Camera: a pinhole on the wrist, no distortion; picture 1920 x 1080 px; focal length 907.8 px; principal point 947.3 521.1 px. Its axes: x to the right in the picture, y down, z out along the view. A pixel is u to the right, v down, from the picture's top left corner.
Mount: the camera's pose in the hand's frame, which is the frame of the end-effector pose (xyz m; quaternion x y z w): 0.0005 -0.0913 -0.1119 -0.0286 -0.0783 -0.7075 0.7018
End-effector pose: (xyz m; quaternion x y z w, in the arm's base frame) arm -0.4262 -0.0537 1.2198 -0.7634 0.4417 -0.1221 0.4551
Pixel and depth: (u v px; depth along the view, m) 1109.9 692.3 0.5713
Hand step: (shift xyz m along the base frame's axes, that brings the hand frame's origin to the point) 0.3781 0.2468 -0.1927
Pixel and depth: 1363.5 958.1 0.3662
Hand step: 0.3691 0.0912 -0.0290
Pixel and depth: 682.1 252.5 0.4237
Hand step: 0.0218 0.2645 -0.1985
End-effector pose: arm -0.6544 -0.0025 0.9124 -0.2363 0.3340 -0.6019 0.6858
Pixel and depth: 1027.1 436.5 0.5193
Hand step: 0.2566 0.0421 0.3252
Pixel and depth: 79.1 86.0 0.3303
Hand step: 0.2871 0.2055 -0.0632
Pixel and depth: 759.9 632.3 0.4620
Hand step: 0.2973 -0.0398 0.1645
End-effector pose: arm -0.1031 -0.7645 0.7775 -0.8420 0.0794 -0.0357 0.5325
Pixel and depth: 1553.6 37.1 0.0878
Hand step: -0.0421 0.0486 0.1324
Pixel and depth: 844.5 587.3 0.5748
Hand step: 0.0623 0.3736 -0.2468
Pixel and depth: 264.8 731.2 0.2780
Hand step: 0.0520 0.0463 -0.2012
